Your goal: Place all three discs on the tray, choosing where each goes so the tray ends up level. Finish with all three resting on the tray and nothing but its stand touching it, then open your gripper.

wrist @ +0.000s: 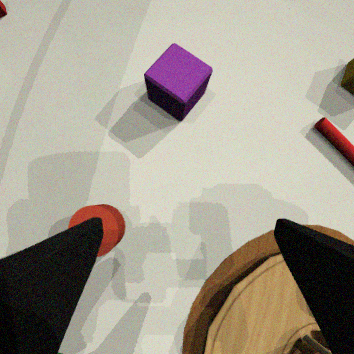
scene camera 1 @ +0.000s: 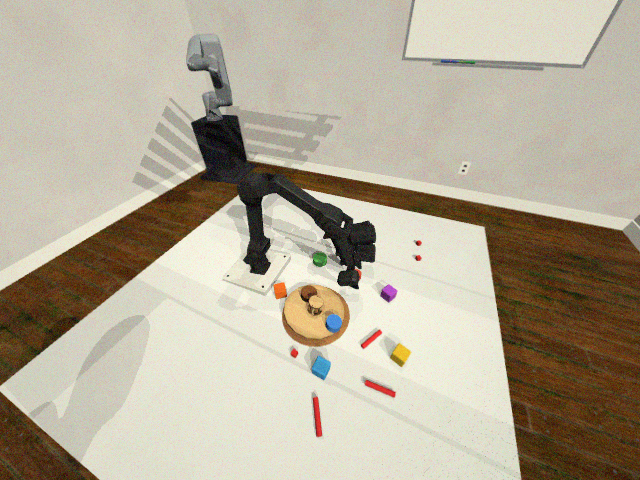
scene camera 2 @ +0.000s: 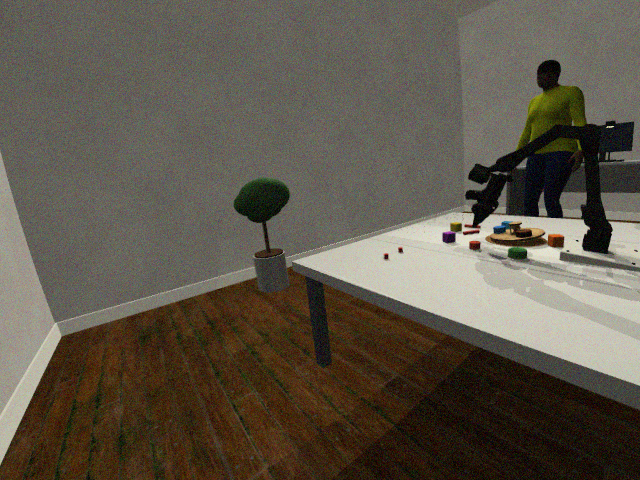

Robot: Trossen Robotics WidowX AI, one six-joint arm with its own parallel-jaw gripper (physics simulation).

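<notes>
The round wooden tray (scene camera 1: 302, 324) (wrist: 250, 305) bears a blue disc (scene camera 1: 333, 323) (scene camera 2: 499, 229) near its rim and a dark brown disc (scene camera 1: 308, 293) (scene camera 2: 523, 233) on the opposite side of its central post. I cannot tell exactly how far it tilts. A red disc (scene camera 1: 358, 274) (scene camera 2: 474, 245) (wrist: 114, 227) lies on the table beside the tray, partly hidden by the left finger in the wrist view. A green disc (scene camera 1: 320, 259) (scene camera 2: 517, 253) lies on the table nearer the arm's base. My gripper (wrist: 190, 226) is open and empty, above the table between the red disc and the tray's edge.
A purple cube (scene camera 1: 389, 292) (scene camera 2: 448, 237) (wrist: 179, 80), yellow cube (scene camera 1: 400, 354), blue cube (scene camera 1: 321, 367) and orange cube (scene camera 1: 279, 290) stand around the tray. Red sticks (scene camera 1: 371, 338) (scene camera 1: 379, 388) (scene camera 1: 317, 416) and small red pieces (scene camera 1: 294, 352) (scene camera 1: 418, 257) also lie on the table.
</notes>
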